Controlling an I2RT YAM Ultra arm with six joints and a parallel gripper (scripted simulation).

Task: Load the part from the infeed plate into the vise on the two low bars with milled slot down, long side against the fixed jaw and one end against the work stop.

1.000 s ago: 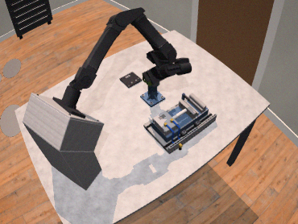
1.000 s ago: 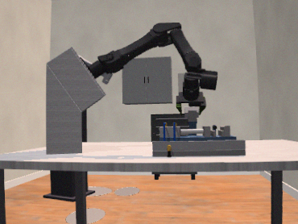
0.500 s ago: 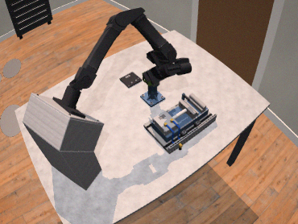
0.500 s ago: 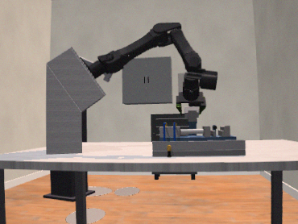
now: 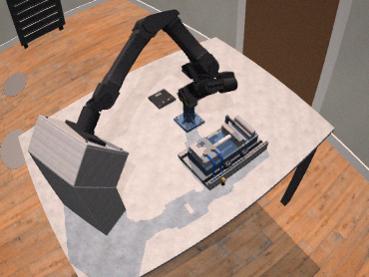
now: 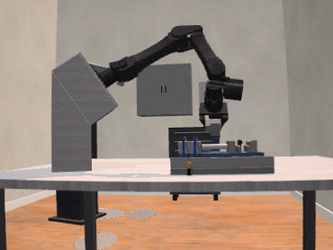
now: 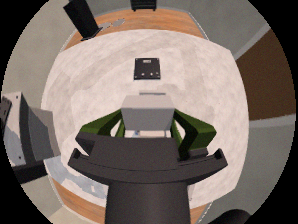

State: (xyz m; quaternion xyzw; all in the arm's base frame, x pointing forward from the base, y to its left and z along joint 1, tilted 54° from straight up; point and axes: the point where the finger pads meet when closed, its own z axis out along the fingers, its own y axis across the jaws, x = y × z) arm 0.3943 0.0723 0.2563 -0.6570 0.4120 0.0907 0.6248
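The grey part lies right at my hand. Round my hand: dark infeed plate 17 cm to the left, 15 cm below, 5 cm behind; then moving jaw 19 cm to the right, 10 cm ahead, 7 cm below; then air cylinder rod 20 cm to the right, 7 cm below, 5 cm ahead.
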